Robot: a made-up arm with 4 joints.
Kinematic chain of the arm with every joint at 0, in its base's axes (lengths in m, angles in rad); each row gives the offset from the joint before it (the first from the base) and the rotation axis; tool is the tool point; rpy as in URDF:
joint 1: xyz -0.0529 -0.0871 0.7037 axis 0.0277 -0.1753 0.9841
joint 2: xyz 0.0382 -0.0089 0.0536 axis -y
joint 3: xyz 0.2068 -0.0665 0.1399 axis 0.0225 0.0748 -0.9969
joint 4: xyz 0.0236 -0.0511 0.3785 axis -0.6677 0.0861 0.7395
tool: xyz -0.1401 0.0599 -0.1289 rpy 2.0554 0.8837 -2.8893
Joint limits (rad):
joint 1: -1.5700..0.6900
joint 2: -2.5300..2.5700
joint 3: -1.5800..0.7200
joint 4: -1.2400..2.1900
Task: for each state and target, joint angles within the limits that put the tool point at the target. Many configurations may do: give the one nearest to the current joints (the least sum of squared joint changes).
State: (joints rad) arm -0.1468 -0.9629 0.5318 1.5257
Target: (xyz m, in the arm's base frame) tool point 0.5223 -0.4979 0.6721
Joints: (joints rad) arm -0.1420 -1.3399 0.1839 2.0637
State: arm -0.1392 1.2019 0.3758 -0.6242
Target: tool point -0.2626 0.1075 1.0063
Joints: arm -0.7385 1.3183 0.2395 -0.1774
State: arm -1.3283 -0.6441 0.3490 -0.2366
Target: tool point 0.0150 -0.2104 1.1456
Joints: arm -1.2559 0.1667 0.2291 -0.0026
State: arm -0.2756 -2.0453 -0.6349 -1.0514
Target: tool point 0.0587 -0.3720 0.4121
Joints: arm -0.9451 -2.2251 -0.8738 -0.6156
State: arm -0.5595 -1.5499 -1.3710 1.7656
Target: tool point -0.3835 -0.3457 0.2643
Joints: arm -1.5529 -2.0198 -1.0406 1.3295
